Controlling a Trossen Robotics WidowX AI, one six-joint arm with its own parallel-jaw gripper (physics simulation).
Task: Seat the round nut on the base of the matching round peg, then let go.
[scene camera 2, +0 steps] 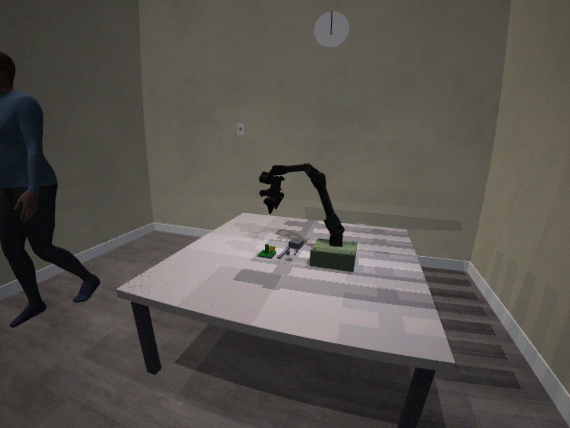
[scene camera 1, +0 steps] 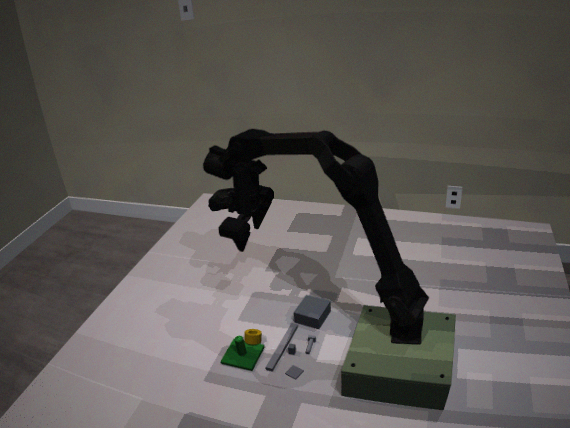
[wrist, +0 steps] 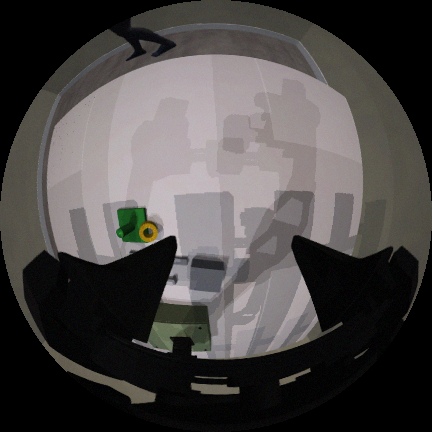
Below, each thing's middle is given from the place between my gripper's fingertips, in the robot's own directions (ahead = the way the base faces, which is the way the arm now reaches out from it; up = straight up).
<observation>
My gripper is now 21 cm to the right of the green base [scene camera 1: 241, 355], 16 cm above it and 2 cm past it.
</observation>
